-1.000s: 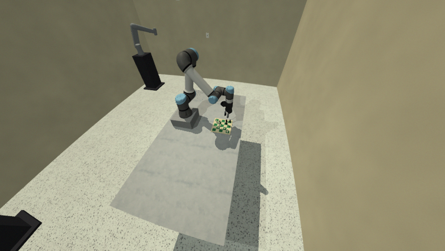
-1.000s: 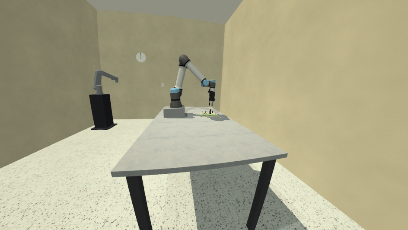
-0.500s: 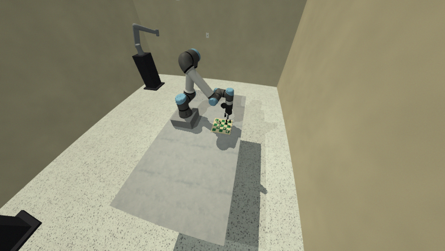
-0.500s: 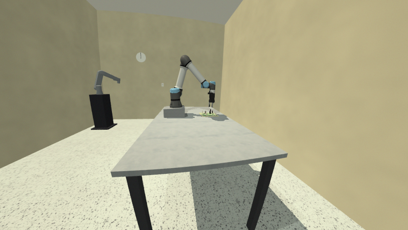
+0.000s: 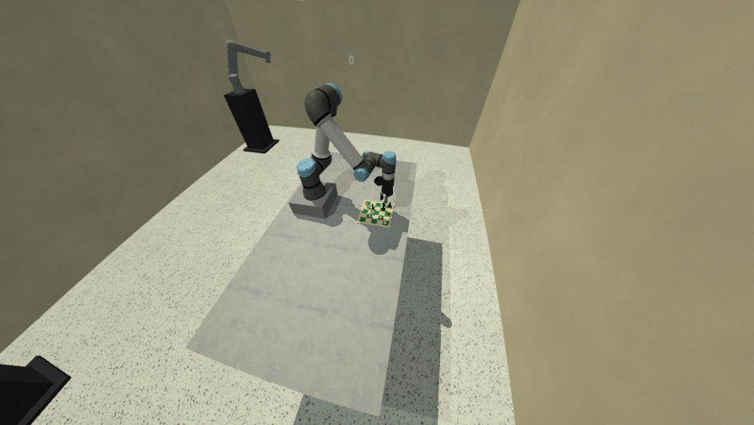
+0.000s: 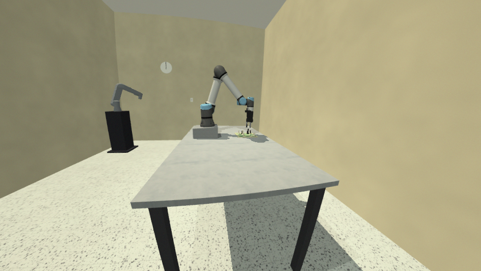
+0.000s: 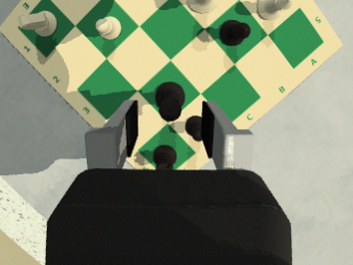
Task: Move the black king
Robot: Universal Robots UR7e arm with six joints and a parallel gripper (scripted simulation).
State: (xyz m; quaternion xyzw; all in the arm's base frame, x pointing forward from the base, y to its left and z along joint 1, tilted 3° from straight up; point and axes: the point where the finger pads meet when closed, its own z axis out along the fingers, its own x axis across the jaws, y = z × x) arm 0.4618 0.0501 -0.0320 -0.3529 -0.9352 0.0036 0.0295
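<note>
Right now my hand is 60 mm above the black king. Round my hand: chessboard 100 mm below, 40 mm to the right, 40 mm behind; pale piece 120 mm to the right, 80 mm below, 40 mm ahead.
</note>
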